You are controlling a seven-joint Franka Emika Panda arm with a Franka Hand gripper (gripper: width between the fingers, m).
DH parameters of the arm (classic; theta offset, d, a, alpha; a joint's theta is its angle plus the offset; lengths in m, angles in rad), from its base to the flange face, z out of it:
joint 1: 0 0.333 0 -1.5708
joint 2: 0 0 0 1.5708
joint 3: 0 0.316 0.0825 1.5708
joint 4: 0 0 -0.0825 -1.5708
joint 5: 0 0.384 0 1.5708
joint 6: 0 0 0.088 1.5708
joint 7: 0 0.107 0 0
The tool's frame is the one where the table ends.
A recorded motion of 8 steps. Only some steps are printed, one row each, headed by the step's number.
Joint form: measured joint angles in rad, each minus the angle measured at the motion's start. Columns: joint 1, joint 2, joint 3, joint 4, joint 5, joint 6, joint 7.
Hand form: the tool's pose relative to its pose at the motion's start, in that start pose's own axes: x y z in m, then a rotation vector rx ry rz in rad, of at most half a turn. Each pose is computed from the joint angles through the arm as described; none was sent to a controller.
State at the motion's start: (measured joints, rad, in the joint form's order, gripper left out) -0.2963 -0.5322 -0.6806 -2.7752 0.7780 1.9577 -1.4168
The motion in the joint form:
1: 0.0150 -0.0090 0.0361 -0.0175 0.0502 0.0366 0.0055
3: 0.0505 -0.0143 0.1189 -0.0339 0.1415 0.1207 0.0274
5: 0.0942 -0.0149 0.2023 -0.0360 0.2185 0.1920 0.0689
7: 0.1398 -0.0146 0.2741 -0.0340 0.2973 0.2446 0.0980
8: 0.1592 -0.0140 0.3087 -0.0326 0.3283 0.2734 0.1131
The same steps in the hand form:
1: 0.0064 -0.0055 0.0135 -0.0042 0.0119 0.0009
3: 0.0227 -0.0157 0.0390 -0.0314 0.0163 0.0027
5: 0.0405 -0.0294 0.0649 -0.0502 0.0055 0.0090
7: 0.0551 -0.0455 0.0900 -0.0509 0.0022 0.0098
8: 0.0609 -0.0531 0.1011 -0.0573 -0.0024 0.0091

